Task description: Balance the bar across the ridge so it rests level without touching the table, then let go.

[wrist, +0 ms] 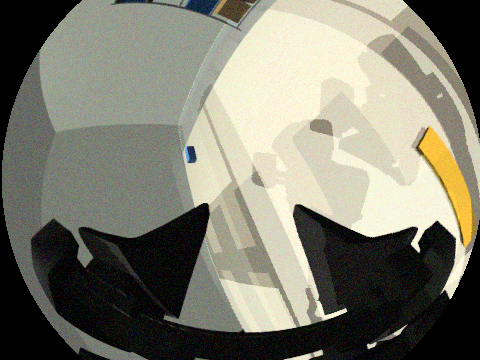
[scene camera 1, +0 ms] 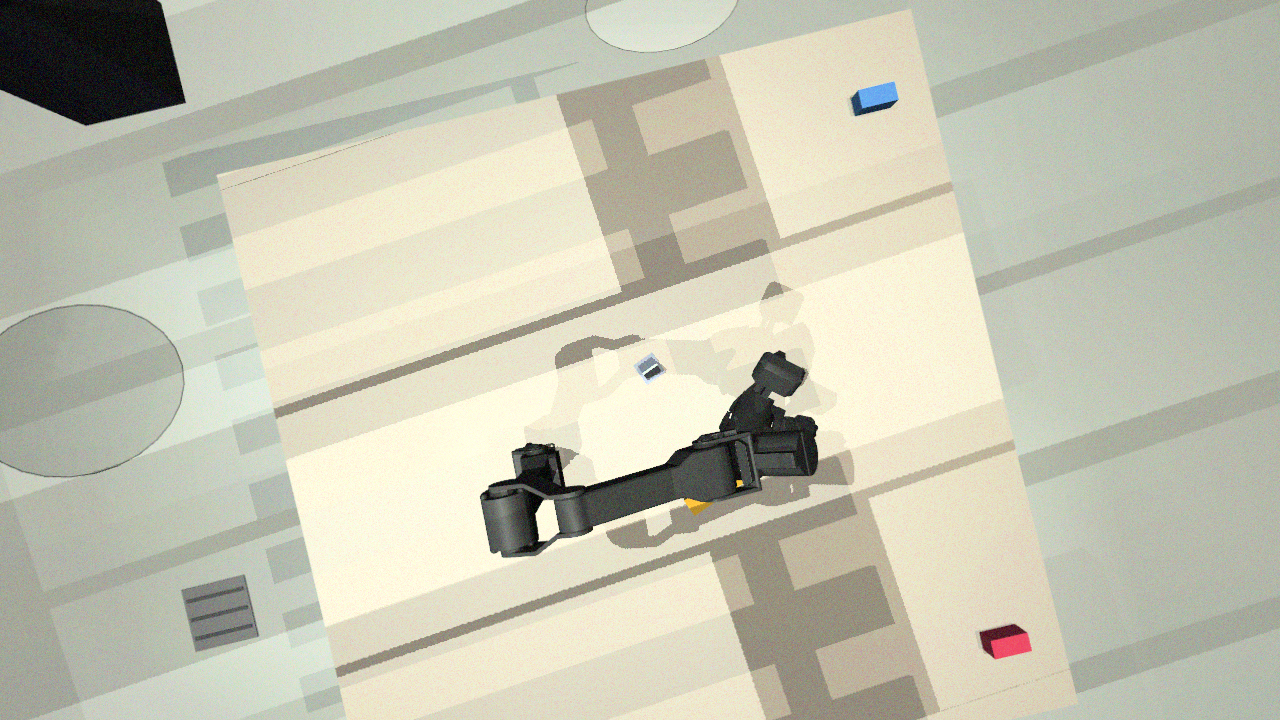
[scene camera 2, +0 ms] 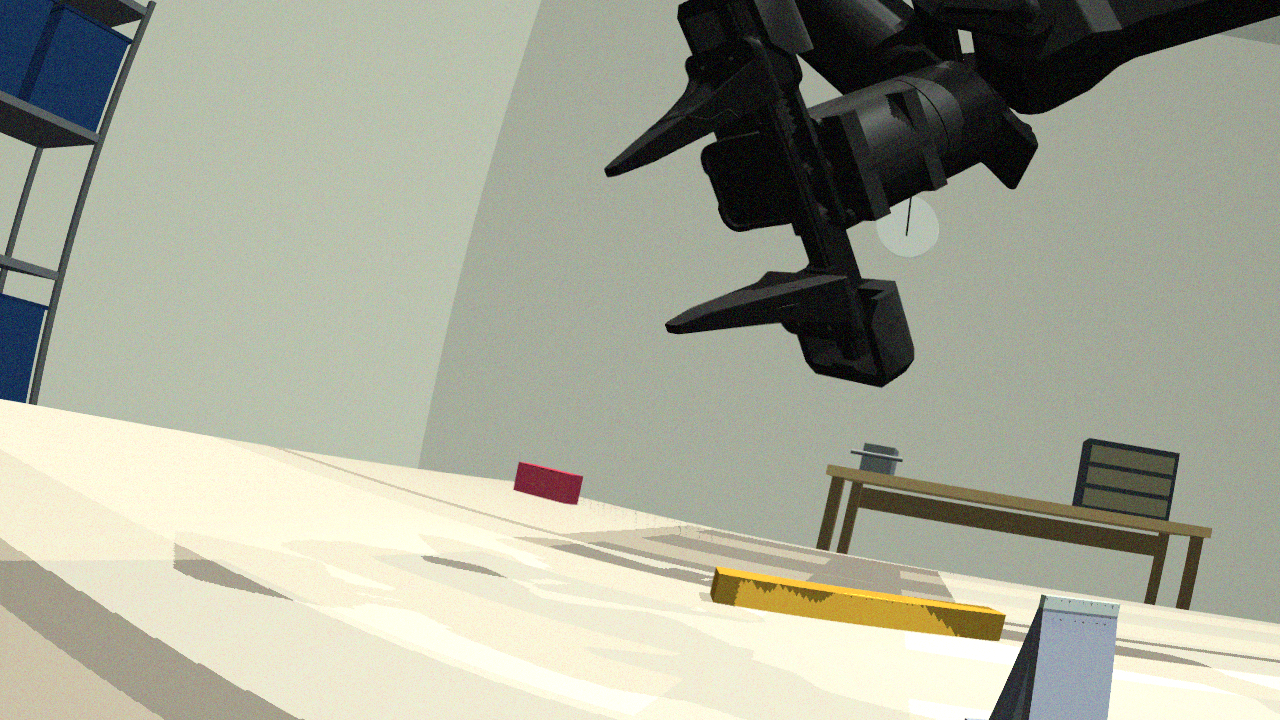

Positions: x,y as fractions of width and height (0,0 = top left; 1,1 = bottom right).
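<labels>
Red block: out of frame in the wrist view; visible in scene camera 2 (0.43,0.67), scene camera 1 (0.79,0.89).
</labels>
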